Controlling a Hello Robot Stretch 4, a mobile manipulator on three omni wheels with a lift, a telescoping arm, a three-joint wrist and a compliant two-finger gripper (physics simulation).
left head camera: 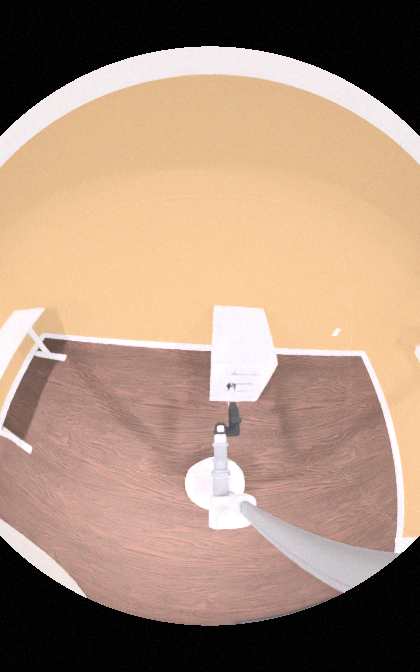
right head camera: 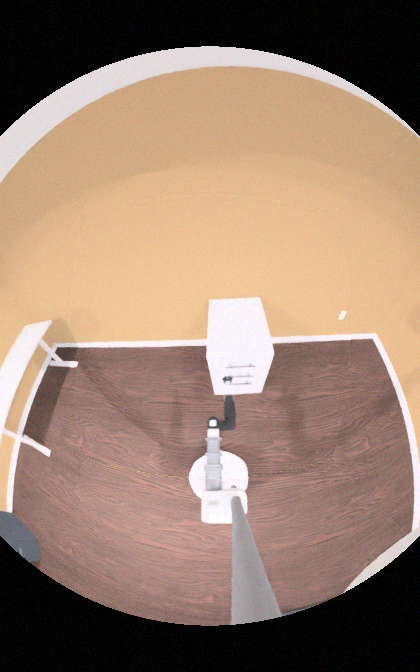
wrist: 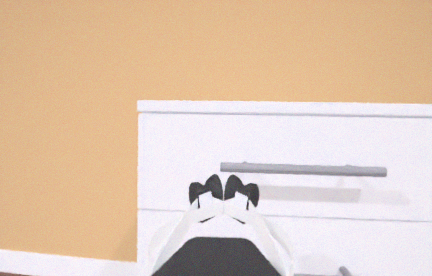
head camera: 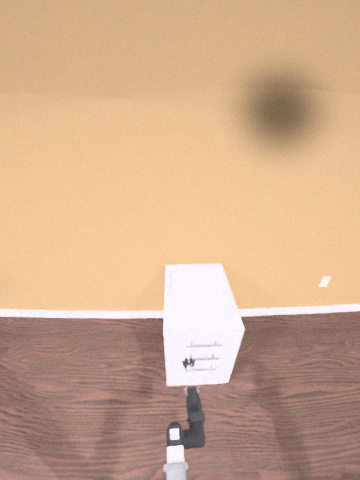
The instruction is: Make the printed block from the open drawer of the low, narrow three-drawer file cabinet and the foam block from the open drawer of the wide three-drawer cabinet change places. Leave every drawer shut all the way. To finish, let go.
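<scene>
A white three-drawer cabinet, which looks like the wide one, stands against the wall. Its drawer fronts look flush, each with a grey bar handle. My gripper is shut and empty, its two dark fingertips close together. In the wrist view it is in front of the top drawer's lower left part, below the left end of the top handle. The printed block, the foam block and the low narrow file cabinet do not show clearly in any view.
A white table stands at the left wall. A dark blue-grey object shows at the lower left of the right head view. A pale rounded thing lies at the left head view's lower left edge. A white skirting board runs beside the cabinet.
</scene>
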